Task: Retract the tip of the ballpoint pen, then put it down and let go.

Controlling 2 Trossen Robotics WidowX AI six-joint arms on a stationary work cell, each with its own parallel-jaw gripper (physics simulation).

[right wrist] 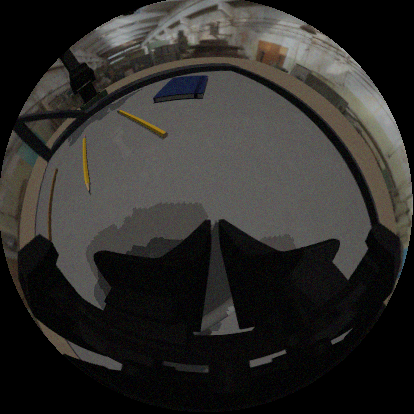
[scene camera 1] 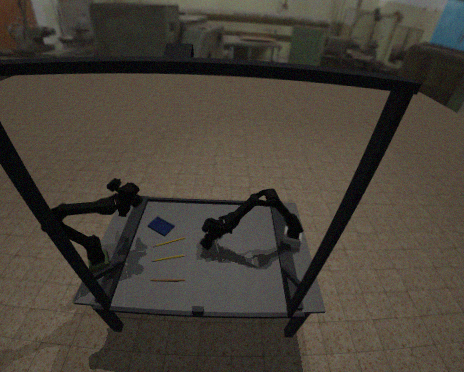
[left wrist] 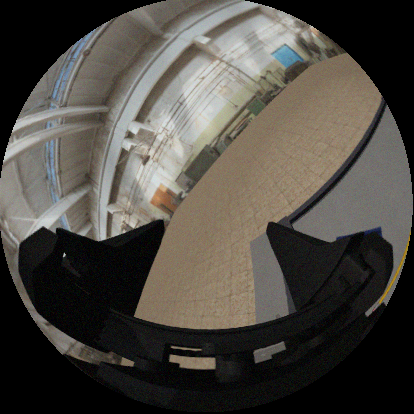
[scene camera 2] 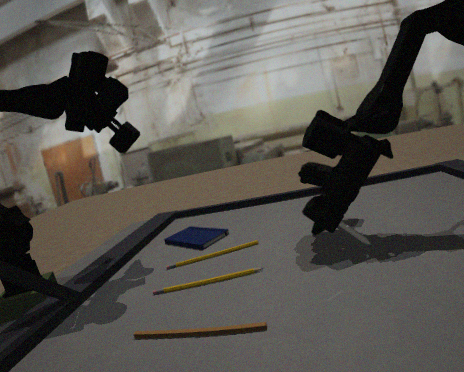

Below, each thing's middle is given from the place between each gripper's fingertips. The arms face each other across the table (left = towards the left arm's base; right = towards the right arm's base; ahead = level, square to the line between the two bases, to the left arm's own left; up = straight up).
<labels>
My right gripper is now 260 mm to the right of the blue notebook point(scene camera 2: 200, 238) and 130 mm short of it.
Now: the blue notebook 40 mm behind my left hand, 140 mm to the right of it and 320 mm below it.
</labels>
